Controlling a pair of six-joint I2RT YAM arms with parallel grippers.
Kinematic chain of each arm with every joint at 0, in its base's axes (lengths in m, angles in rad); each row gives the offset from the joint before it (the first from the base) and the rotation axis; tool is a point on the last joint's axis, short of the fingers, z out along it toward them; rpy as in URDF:
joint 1: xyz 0 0 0.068 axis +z
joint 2: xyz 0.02 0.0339 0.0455 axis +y
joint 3: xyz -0.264 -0.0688 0 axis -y
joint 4: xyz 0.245 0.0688 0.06 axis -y
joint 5: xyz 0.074 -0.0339 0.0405 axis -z
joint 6: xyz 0.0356 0 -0.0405 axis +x
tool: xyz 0 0 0 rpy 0 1.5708 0
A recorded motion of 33 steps. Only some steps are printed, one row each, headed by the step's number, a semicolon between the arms.
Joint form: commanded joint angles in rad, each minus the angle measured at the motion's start. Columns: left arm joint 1, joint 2, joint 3, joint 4, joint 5, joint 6; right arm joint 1, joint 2, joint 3, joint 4, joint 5, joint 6.
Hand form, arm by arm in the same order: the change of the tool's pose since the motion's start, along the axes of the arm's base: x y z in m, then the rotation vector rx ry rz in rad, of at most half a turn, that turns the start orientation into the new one. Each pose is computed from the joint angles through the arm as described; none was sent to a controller.
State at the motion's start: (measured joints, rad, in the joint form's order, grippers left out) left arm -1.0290 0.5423 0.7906 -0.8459 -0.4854 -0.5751; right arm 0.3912 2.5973 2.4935 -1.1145 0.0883 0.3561
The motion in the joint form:
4: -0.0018 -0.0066 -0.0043 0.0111 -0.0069 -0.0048; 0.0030 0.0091 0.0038 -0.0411 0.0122 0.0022
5: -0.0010 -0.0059 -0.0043 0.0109 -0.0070 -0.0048; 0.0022 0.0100 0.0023 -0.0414 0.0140 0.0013
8: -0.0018 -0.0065 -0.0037 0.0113 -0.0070 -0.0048; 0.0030 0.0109 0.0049 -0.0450 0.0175 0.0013
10: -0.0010 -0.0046 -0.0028 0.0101 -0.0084 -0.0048; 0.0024 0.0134 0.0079 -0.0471 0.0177 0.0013
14: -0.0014 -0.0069 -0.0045 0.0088 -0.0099 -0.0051; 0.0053 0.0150 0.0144 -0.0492 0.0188 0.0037
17: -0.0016 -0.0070 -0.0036 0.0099 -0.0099 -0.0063; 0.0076 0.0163 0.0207 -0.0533 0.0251 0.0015
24: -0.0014 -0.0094 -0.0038 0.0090 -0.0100 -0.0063; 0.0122 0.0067 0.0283 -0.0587 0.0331 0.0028
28: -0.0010 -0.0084 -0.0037 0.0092 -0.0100 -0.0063; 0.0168 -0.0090 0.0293 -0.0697 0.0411 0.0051
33: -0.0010 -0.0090 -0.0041 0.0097 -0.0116 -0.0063; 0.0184 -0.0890 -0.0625 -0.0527 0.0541 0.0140
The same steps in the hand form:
4: -0.0002 0.0004 0.0003 -0.0133 -0.0083 0.0063; -0.0036 -0.0002 -0.0050 -0.0277 0.0385 -0.0030
5: -0.0001 0.0003 0.0002 -0.0124 -0.0079 0.0072; -0.0035 -0.0007 -0.0059 -0.0306 0.0403 -0.0035
8: -0.0002 0.0004 0.0005 -0.0138 -0.0087 0.0064; -0.0037 -0.0005 -0.0057 -0.0344 0.0408 -0.0038
10: 0.0000 0.0003 0.0005 -0.0115 -0.0083 0.0083; -0.0035 -0.0007 -0.0062 -0.0352 0.0422 -0.0045
14: -0.0002 0.0007 0.0000 -0.0107 -0.0085 0.0093; -0.0037 0.0008 -0.0052 -0.0343 0.0393 -0.0042
17: -0.0002 0.0007 0.0004 -0.0135 -0.0091 0.0097; -0.0040 0.0017 -0.0042 -0.0402 0.0360 -0.0019
24: -0.0005 0.0011 0.0005 -0.0146 -0.0099 0.0100; -0.0055 0.0035 0.0027 -0.0422 0.0222 -0.0013
28: -0.0003 0.0010 0.0005 -0.0140 -0.0095 0.0104; -0.0084 0.0046 0.0106 -0.0462 0.0140 -0.0016
33: -0.0003 0.0011 0.0004 -0.0141 -0.0106 0.0117; -0.0184 0.0006 0.0254 -0.0523 0.0046 -0.0127

